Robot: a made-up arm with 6 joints. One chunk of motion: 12 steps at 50 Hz.
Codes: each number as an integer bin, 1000 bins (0 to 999) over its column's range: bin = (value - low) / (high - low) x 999, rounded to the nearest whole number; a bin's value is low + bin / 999 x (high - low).
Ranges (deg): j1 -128.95..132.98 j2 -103.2..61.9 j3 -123.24..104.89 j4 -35..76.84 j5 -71.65..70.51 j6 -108.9..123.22
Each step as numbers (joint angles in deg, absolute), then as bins.
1 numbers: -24.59 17.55 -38.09 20.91 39.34 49.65
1 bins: 398 731 373 499 780 682
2 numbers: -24.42 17.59 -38.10 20.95 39.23 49.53
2 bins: 399 731 373 500 779 682
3 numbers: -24.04 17.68 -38.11 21.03 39.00 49.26
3 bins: 400 731 373 500 778 681
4 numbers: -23.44 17.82 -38.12 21.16 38.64 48.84
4 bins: 402 732 373 502 775 679
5 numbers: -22.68 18.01 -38.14 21.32 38.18 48.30
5 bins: 405 733 373 503 772 677
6 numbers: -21.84 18.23 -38.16 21.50 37.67 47.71
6 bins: 409 735 373 505 768 674
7 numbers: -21.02 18.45 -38.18 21.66 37.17 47.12
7 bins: 412 736 372 506 765 671
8 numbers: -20.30 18.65 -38.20 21.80 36.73 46.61
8 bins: 414 737 372 507 762 669
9 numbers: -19.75 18.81 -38.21 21.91 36.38 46.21
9 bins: 416 738 372 508 759 668
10 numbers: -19.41 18.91 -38.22 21.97 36.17 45.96
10 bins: 418 739 372 509 758 666
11 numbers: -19.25 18.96 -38.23 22.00 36.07 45.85
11 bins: 418 739 372 509 757 666
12 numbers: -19.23 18.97 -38.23 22.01 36.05 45.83
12 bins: 418 739 372 509 757 666
